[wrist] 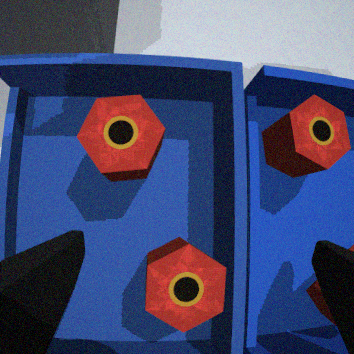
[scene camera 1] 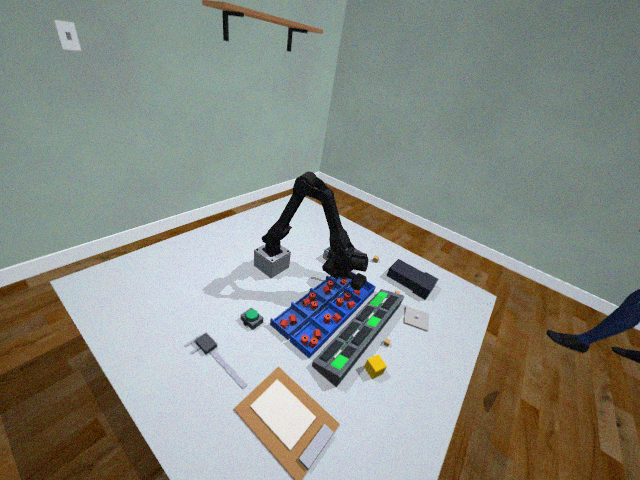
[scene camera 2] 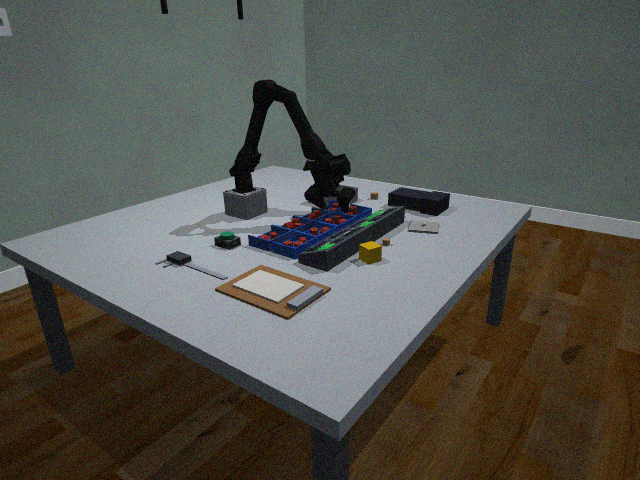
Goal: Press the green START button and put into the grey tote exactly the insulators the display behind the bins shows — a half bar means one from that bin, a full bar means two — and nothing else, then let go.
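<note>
My gripper [scene camera 1: 345, 276] [scene camera 2: 334, 207] [wrist: 201, 248] is open and empty, low over the far end of the blue bins [scene camera 1: 300, 347] [scene camera 2: 273, 248] [wrist: 239, 200]. In the wrist view, one far compartment holds an upper insulator [wrist: 145, 155] and a lower insulator [wrist: 186, 260], both upright between or ahead of the fingertips. Another insulator [wrist: 325, 155] is in the neighbouring bin. The grey tote [scene camera 1: 327, 253] [scene camera 2: 352, 193] is mostly hidden behind the gripper; its contents do not show. The green START button [scene camera 1: 251, 314] [scene camera 2: 226, 235] stands apart. The display [scene camera 1: 334, 374] [scene camera 2: 330, 260] shows several green patches; exact bar lengths are unclear.
A yellow cube [scene camera 1: 375, 365] [scene camera 2: 370, 252] and a pale square plate [scene camera 1: 416, 318] [scene camera 2: 423, 226] lie beyond the display. A dark box [scene camera 1: 412, 279] [scene camera 2: 418, 200] is at the far right. A caliper [scene camera 1: 206, 343] [scene camera 2: 178, 257] and clipboard [scene camera 1: 282, 413] [scene camera 2: 267, 285] lie nearer.
</note>
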